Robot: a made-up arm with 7 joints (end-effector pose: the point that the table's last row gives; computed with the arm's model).
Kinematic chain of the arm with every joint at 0, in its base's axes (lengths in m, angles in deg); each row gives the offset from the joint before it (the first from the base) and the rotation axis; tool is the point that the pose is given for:
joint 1: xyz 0 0.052 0 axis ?
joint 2: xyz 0 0.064 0 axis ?
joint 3: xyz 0 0 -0.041 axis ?
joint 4: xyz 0 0 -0.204 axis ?
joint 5: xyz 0 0 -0.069 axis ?
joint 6: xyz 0 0 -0.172 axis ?
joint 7: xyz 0 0 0 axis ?
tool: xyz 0 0 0
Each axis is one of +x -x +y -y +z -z.
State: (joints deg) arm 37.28 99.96 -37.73 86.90 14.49 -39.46 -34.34
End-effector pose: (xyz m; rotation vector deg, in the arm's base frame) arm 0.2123 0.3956 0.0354 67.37 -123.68 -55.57
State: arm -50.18 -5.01 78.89 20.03 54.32 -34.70 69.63
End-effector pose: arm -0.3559 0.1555 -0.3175 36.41 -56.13 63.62
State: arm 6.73 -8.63 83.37 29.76 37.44 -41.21 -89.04
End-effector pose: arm 0.0684 0.1653 -0.4621 84.93 53.81 143.14
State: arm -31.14 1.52 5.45 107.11 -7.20 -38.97 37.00
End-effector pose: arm 0.1066 0.1425 -0.2670 -14.51 -105.56 -45.64
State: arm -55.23 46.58 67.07 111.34 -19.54 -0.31 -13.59
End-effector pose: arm 0.0844 0.3724 -0.0479 97.38 -70.29 -43.65
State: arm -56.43 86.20 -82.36 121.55 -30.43 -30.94 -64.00
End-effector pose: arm -0.1607 0.2211 -0.1394 -34.03 -54.94 -44.24
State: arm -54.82 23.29 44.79 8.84 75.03 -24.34 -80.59
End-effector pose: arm -0.3391 0.3310 -0.2712 141.47 52.52 91.59
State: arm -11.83 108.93 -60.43 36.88 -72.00 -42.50 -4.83
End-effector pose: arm 0.0746 0.5709 0.0079 -5.98 62.59 -126.74
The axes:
joint 1: -y
joint 2: +x
joint 3: +z
joint 4: -y
joint 5: +z
joint 6: +y
joint 7: -x

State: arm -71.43 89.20 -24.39 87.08 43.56 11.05 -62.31
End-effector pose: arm -0.0278 0.3719 -0.2406 62.85 -9.59 -50.63
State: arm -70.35 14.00 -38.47 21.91 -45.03 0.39 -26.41
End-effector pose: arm -0.4173 0.1751 -0.2238 -18.55 23.40 -84.99
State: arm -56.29 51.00 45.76 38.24 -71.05 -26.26 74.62
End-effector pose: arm -0.1005 0.5208 -0.1922 -22.03 59.33 -52.91
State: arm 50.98 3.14 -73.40 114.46 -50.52 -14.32 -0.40
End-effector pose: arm 0.1611 -0.0860 -0.0498 -0.77 130.64 82.76
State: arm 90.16 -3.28 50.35 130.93 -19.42 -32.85 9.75
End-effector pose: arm 0.0947 0.2510 0.1164 -60.34 107.25 -42.69
